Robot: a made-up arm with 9 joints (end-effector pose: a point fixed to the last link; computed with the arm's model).
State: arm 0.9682 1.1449 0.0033 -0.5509 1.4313 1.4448 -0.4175 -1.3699 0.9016
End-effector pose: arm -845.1 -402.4 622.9 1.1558 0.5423 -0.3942
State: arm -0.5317 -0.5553 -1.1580 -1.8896 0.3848 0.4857 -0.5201 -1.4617 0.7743
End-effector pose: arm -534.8 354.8 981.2 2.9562 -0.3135 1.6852
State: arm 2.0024 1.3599 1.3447 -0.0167 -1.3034 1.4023 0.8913 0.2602 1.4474
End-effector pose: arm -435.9 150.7 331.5 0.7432 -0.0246 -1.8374
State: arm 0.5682 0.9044 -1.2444 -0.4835 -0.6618 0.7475 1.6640 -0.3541 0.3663
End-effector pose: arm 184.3 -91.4 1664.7 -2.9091 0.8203 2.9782
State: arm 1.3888 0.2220 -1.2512 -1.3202 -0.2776 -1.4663 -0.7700 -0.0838 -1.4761
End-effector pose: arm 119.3 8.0 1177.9 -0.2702 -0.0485 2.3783
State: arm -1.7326 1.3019 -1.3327 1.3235 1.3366 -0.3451 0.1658 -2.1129 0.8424
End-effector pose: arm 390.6 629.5 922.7 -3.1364 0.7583 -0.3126
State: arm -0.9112 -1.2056 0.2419 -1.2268 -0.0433 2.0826 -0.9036 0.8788 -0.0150
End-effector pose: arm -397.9 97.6 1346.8 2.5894 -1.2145 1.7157
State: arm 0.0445 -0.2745 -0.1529 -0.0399 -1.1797 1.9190 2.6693 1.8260 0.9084
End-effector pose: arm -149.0 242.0 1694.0 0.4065 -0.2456 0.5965
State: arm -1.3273 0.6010 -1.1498 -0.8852 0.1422 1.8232 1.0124 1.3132 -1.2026
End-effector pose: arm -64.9 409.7 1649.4 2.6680 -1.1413 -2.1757
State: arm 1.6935 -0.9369 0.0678 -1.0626 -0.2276 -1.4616 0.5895 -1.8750 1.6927
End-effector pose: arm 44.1 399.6 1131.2 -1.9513 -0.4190 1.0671
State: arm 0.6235 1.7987 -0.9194 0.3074 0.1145 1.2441 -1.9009 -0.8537 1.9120
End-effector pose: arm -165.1 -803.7 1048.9 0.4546 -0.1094 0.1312
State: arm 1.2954 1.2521 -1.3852 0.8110 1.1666 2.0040 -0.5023 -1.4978 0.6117
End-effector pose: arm -621.9 -566.4 1113.9 2.4188 0.3963 0.9838
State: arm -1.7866 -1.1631 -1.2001 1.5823 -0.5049 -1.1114 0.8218 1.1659 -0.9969
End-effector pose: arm -645.4 625.6 940.3 -1.6555 0.7205 -1.8594
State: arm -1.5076 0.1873 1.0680 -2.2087 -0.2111 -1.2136 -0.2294 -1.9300 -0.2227
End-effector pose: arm 176.1 166.1 545.7 -0.4272 0.4500 -1.5797
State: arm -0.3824 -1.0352 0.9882 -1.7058 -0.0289 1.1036 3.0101 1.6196 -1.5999
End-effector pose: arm 186.4 -234.3 1414.4 0.5866 -0.2551 -1.5875
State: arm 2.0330 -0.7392 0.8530 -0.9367 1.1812 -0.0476 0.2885 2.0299 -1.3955
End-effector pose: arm -585.3 228.0 1671.6 2.1276 -0.0280 -0.2000
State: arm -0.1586 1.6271 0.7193 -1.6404 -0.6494 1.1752 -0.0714 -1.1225 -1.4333
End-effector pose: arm -363.4 9.5 129.4 -1.5337 -0.0500 -0.8407
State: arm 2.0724 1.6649 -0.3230 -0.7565 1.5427 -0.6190 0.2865 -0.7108 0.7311
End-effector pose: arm -637.6 598.1 552.4 -1.6650 0.3564 0.8979
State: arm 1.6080 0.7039 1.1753 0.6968 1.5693 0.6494 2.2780 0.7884 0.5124
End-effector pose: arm -577.7 -533.7 450.8 1.4405 -1.2175 2.4624
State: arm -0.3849 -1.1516 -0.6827 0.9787 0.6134 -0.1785 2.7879 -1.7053 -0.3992
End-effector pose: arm 214.7 753.8 1111.5 -0.6490 -0.6923 -1.2343
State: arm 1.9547 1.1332 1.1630 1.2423 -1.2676 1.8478 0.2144 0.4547 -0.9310
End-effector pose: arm -890.4 -170.2 672.1 -2.9649 -0.4227 -0.9355
